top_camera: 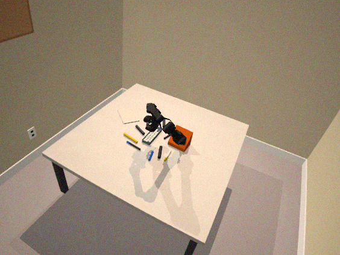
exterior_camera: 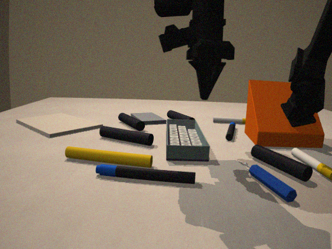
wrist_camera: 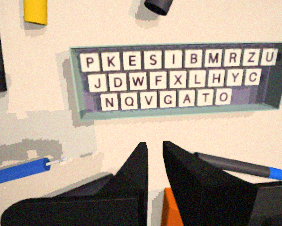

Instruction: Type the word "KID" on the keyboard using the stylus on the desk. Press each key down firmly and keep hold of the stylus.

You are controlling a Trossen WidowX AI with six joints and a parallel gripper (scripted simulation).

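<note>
Right now my gripper tip is 140 mm to the right of the blue stylus, 90 mm above it and 50 mm past it. Also, from my gripper tip: yellow cylinder (170 mm ahead, 90 mm below, 70 mm to the left); then grey pad (280 mm to the right, 90 mm below, 90 mm ahead); then white stylus tip (110 mm to the left, 90 mm below, 50 mm behind).
</note>
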